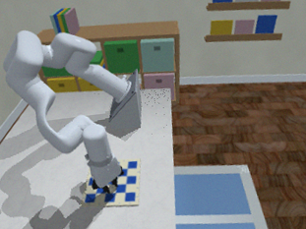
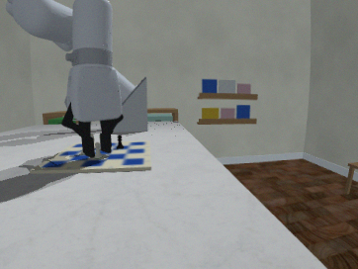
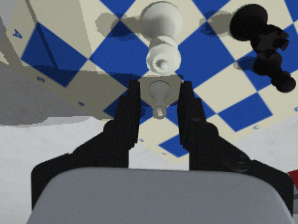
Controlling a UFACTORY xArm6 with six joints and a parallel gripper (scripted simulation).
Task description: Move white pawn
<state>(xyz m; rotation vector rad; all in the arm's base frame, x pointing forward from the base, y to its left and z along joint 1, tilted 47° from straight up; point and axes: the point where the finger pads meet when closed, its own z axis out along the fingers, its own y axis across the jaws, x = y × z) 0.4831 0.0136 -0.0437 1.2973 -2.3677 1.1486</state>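
Right now the white pawn is 10 mm below my hand. Also, from my hand: blue-and-cream chessboard 40 mm behind, 30 mm below, 10 mm to the right.
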